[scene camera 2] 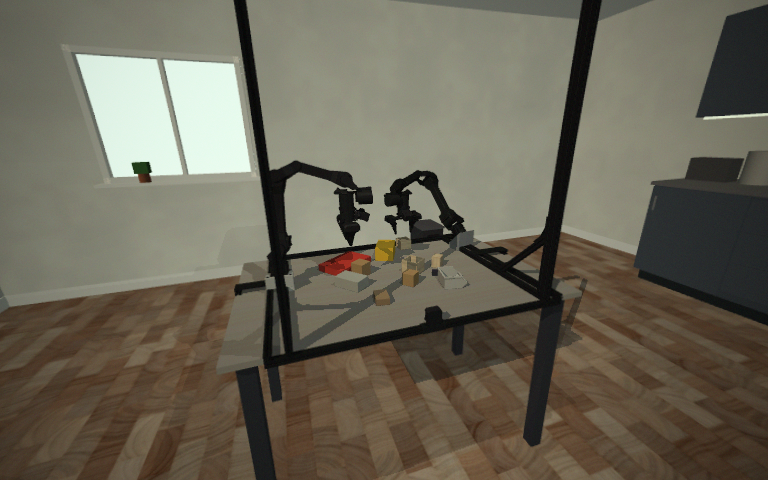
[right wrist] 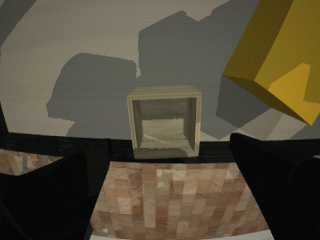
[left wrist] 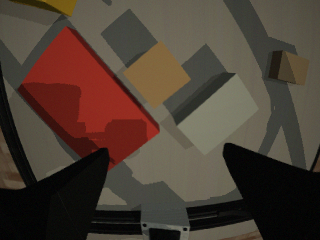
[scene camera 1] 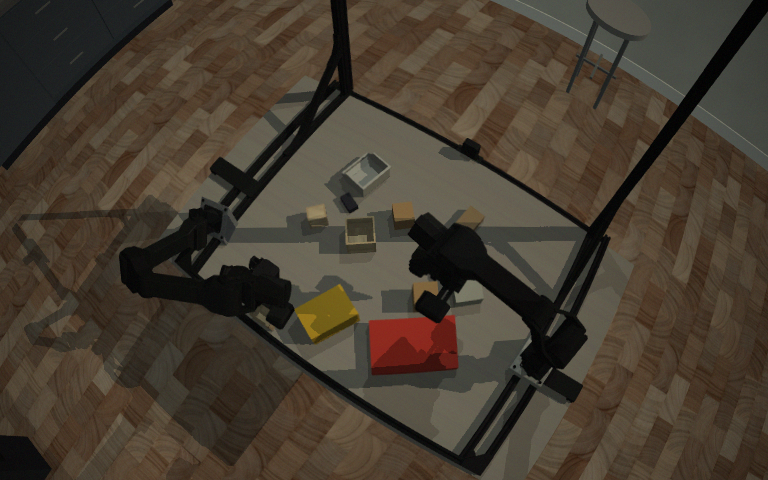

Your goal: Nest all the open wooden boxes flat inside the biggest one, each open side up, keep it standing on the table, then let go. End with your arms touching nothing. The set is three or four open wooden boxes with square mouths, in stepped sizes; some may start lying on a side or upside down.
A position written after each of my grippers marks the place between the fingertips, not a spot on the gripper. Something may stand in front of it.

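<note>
My left gripper shows in scene camera 1 (scene camera 1: 447, 290), and my left gripper is also there in scene camera 2 (scene camera 2: 348, 242) and in the left wrist view (left wrist: 167, 152). My right gripper appears in scene camera 1 (scene camera 1: 263, 307) and again in the right wrist view (right wrist: 171, 142). I find a red block (scene camera 1: 413, 345), and the left wrist view gives me the red block (left wrist: 71, 89) too, whereas in the right wrist view the red block is out of frame. A yellow block (scene camera 1: 331, 312) is part of the scene. So is a grey block (left wrist: 220, 109), and in the right wrist view the grey block is out of frame.
</note>
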